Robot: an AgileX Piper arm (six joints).
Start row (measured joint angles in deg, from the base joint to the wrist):
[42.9 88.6 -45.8 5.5 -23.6 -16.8]
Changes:
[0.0 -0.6 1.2 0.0 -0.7 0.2]
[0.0 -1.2 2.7 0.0 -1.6 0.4]
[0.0 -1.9 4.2 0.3 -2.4 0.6]
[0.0 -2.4 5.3 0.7 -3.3 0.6]
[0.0 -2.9 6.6 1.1 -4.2 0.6]
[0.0 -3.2 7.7 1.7 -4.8 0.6]
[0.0 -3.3 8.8 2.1 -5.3 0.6]
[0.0 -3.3 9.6 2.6 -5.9 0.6]
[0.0 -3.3 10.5 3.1 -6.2 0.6]
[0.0 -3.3 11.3 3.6 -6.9 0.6]
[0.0 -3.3 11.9 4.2 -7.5 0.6]
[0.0 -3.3 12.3 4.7 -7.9 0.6]
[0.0 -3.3 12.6 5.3 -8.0 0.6]
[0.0 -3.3 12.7 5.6 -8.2 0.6]
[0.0 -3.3 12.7 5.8 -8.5 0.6]
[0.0 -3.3 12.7 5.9 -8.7 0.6]
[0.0 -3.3 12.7 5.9 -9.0 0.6]
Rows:
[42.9 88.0 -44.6 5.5 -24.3 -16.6]
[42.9 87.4 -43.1 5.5 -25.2 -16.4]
[42.9 86.7 -41.6 5.8 -26.0 -16.2]
[42.9 86.2 -40.5 6.2 -26.9 -16.2]
[42.9 85.7 -39.2 6.6 -27.8 -16.2]
[42.9 85.4 -38.1 7.2 -28.4 -16.2]
[42.9 85.3 -37.0 7.6 -28.9 -16.2]
[42.9 85.3 -36.2 8.1 -29.5 -16.2]
[42.9 85.3 -35.3 8.6 -29.8 -16.2]
[42.9 85.3 -34.5 9.1 -30.5 -16.2]
[42.9 85.3 -33.9 9.7 -31.1 -16.2]
[42.9 85.3 -33.5 10.2 -31.5 -16.2]
[42.9 85.3 -33.2 10.8 -31.6 -16.2]
[42.9 85.3 -33.1 11.1 -31.8 -16.2]
[42.9 85.3 -33.1 11.3 -32.1 -16.2]
[42.9 85.3 -33.1 11.4 -32.3 -16.2]
[42.9 85.3 -33.1 11.4 -32.6 -16.2]

